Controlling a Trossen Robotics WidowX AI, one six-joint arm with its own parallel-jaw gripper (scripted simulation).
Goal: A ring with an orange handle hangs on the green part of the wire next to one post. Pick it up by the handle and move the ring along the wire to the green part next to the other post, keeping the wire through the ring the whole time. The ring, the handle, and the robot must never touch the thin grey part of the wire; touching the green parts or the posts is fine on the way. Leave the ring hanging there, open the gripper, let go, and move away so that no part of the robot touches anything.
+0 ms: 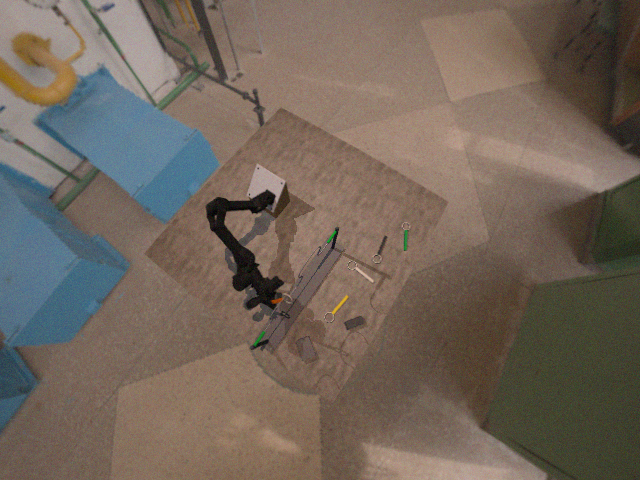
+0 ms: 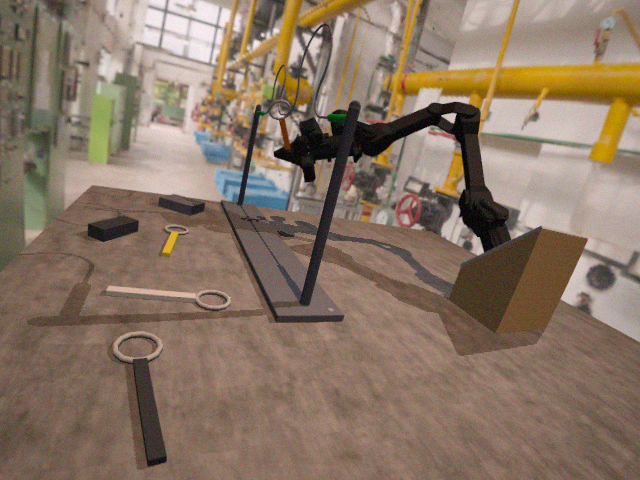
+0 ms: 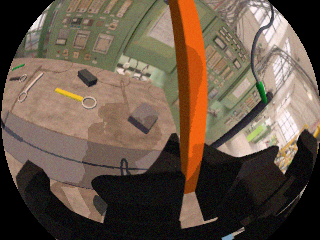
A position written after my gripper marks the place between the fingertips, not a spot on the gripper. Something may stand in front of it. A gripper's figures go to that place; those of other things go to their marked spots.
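My gripper (image 2: 273, 154) is 0.87 m from the lens, and there's a cream-handled ring (image 2: 140, 293) that's 0.50 m from the lens.
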